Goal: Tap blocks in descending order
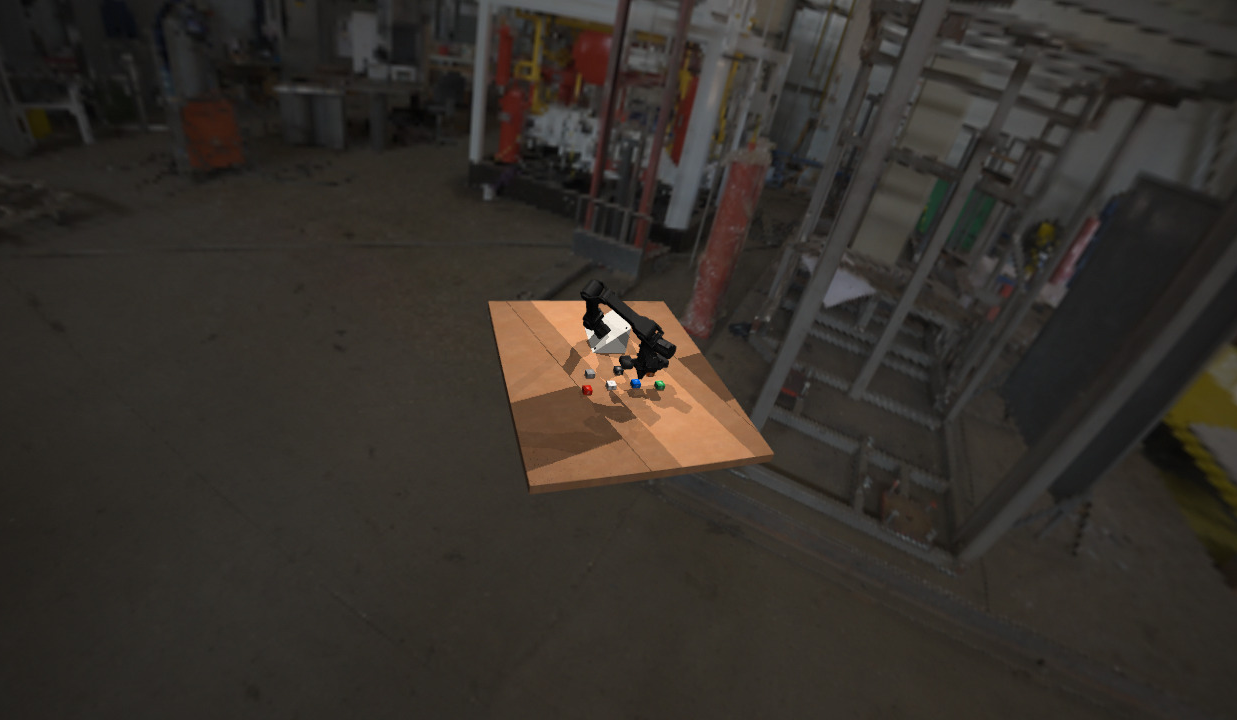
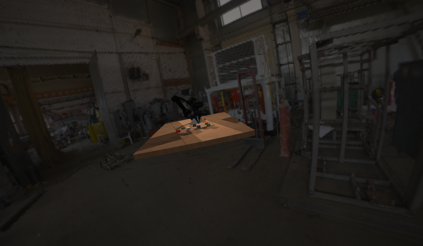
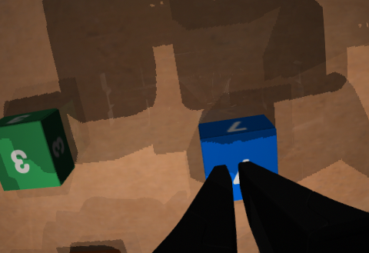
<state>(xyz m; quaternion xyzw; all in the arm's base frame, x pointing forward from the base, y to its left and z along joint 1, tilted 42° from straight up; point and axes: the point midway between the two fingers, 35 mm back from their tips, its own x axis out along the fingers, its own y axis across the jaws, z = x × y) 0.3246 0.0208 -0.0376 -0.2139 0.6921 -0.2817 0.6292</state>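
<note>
Now: gripper tip 1 cm past the blue block, 1 cm to the left of it and 3 cm above it. Round my gripper tip: black block: 10 cm behind, 4 cm to the right, 3 cm below; then green block: 1 cm ahead, 9 cm to the left, 3 cm below; then white block: 1 cm behind, 11 cm to the right, 3 cm below.
</note>
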